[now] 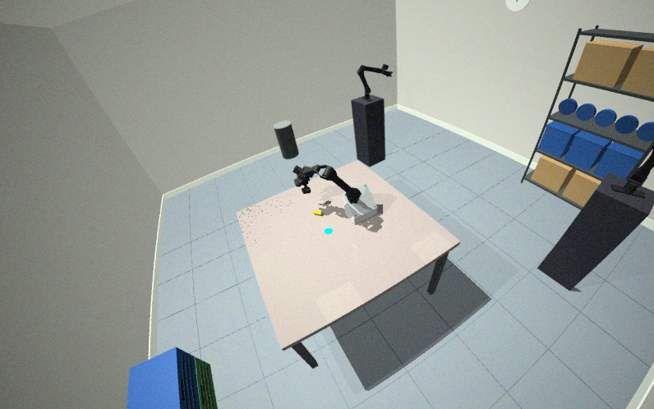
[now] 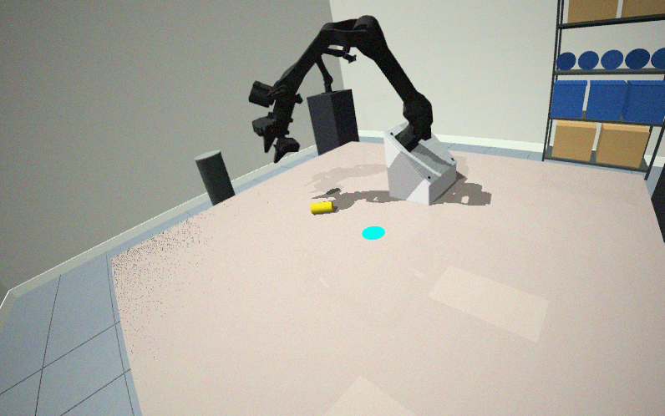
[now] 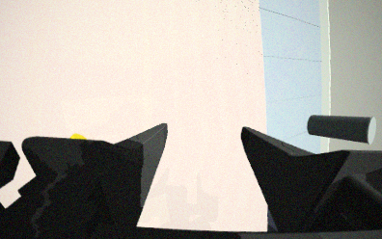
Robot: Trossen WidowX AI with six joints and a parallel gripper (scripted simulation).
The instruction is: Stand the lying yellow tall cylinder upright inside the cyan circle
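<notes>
Right now the yellow tall cylinder is 3 cm behind my gripper tip, 16 cm to the left of it and 16 cm below it. Also, from my gripper tip: cyan circle 37 cm to the left, 18 cm below.
</notes>
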